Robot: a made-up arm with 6 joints. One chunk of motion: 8 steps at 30 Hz.
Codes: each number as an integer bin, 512 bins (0 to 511) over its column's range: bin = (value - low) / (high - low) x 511, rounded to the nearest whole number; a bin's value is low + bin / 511 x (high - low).
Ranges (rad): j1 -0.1..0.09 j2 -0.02..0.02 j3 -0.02..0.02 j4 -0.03..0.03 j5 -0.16..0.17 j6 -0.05..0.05
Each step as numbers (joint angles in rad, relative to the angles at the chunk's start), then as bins.
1 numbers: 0.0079 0.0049 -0.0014 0.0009 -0.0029 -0.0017
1 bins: 290 318 238 263 243 247
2 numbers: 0.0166 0.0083 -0.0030 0.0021 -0.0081 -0.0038
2 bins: 314 362 217 273 235 236
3 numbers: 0.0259 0.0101 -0.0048 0.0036 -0.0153 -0.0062
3 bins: 339 385 194 286 224 224
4 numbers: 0.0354 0.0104 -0.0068 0.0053 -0.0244 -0.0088
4 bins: 364 388 169 301 210 211
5 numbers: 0.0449 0.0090 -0.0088 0.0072 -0.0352 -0.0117
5 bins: 390 370 143 317 193 196
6 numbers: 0.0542 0.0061 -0.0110 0.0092 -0.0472 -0.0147
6 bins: 415 333 115 334 175 180
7 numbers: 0.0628 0.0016 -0.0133 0.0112 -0.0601 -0.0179
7 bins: 438 276 86 351 155 164
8 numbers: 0.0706 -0.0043 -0.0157 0.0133 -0.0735 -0.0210
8 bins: 459 201 55 369 134 148
